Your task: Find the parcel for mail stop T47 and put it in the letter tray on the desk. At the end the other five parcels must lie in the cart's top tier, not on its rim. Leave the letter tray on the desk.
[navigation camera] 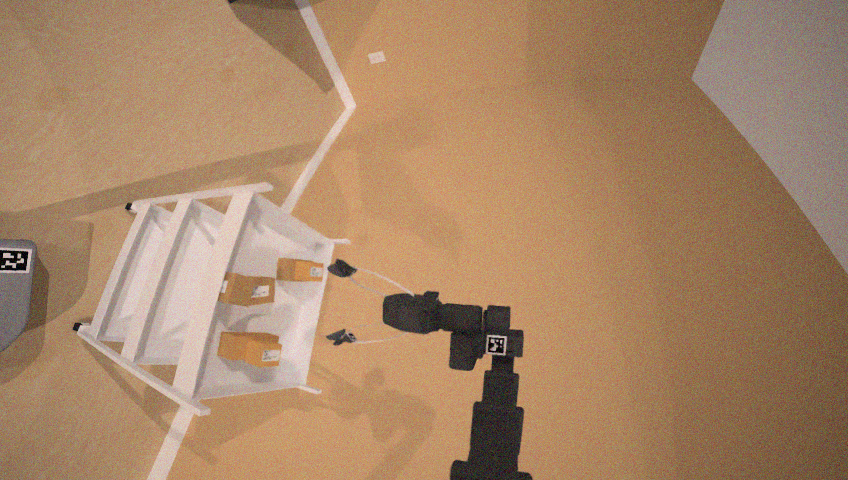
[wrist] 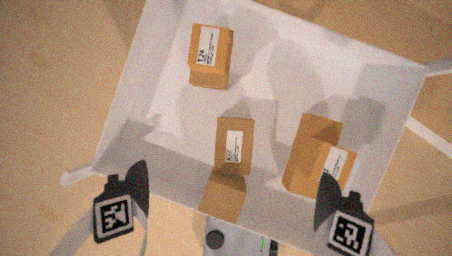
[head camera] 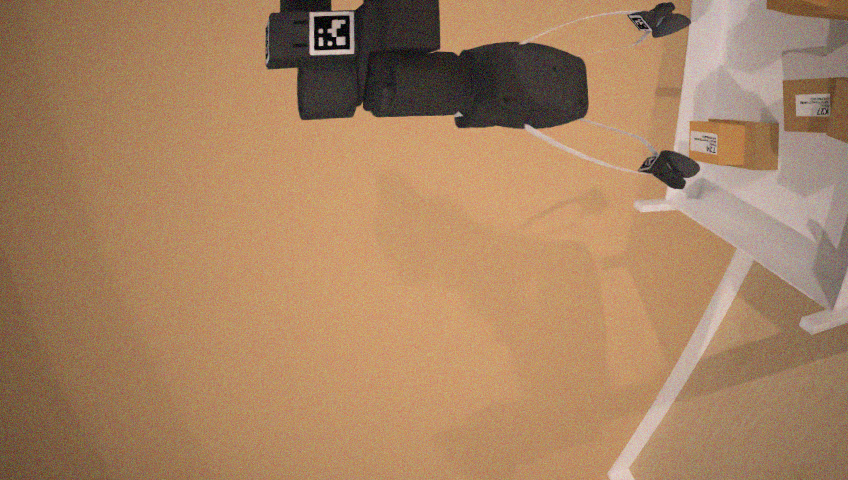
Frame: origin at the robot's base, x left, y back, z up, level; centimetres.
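Where they show: gripper, fingertip midpoint: [navigation camera: 328,301] [head camera: 690,95].
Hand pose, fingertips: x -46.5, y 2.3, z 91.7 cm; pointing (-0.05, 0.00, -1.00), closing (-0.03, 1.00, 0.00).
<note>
After its pixels a point has its place.
My gripper [head camera: 675,95] {x -46.5, y 2.3, z 91.7 cm} [navigation camera: 342,303] {x -46.5, y 2.3, z 91.7 cm} [wrist: 231,185] {x -46.5, y 2.3, z 91.7 cm} is open and empty, its fingertips beside the near edge of the white cart [navigation camera: 205,309] {x -33.8, y 5.6, z 70.4 cm} [wrist: 142,60] in the navigation view. Brown parcels lie in its top tier. The parcel labelled T24 [head camera: 717,144] [navigation camera: 294,269] [wrist: 210,50] is near that edge. The parcel labelled K27 [head camera: 815,121] [navigation camera: 243,288] [wrist: 235,125] lies deeper in, with another brown block [wrist: 225,197] at its end. A third labelled parcel [navigation camera: 246,349] {x -43.1, y 15.4, z 71.5 cm} [wrist: 337,162] is at the other side; a finger partly covers its label. The letter tray does not show.
Lower tiers of the cart show at left in the navigation view. A white strip [head camera: 684,362] {x -135.3, y -71.1, z 7.1 cm} [navigation camera: 321,157] {x -135.9, y -71.8, z 8.4 cm} crosses the floor beside the cart. A grey rounded unit with a marker [navigation camera: 14,297] {x -14.0, y 9.2, z 16.0 cm} stands at far left. A large grey surface [navigation camera: 791,89] {x -111.2, y -81.5, z 243.7 cm} fills the upper right.
</note>
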